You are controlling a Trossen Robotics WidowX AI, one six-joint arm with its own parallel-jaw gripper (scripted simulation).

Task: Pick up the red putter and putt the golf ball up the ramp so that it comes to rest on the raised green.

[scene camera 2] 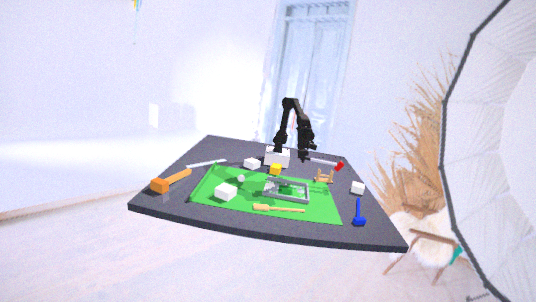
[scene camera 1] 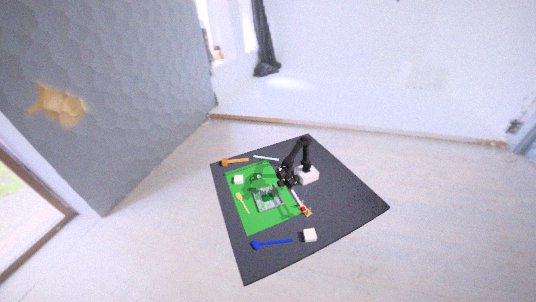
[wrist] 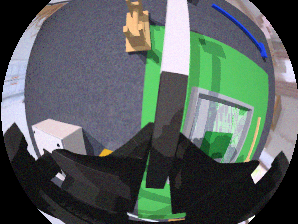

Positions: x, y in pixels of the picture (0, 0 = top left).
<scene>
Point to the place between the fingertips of the gripper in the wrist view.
159, 127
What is the gripper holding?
A red putter.
</scene>
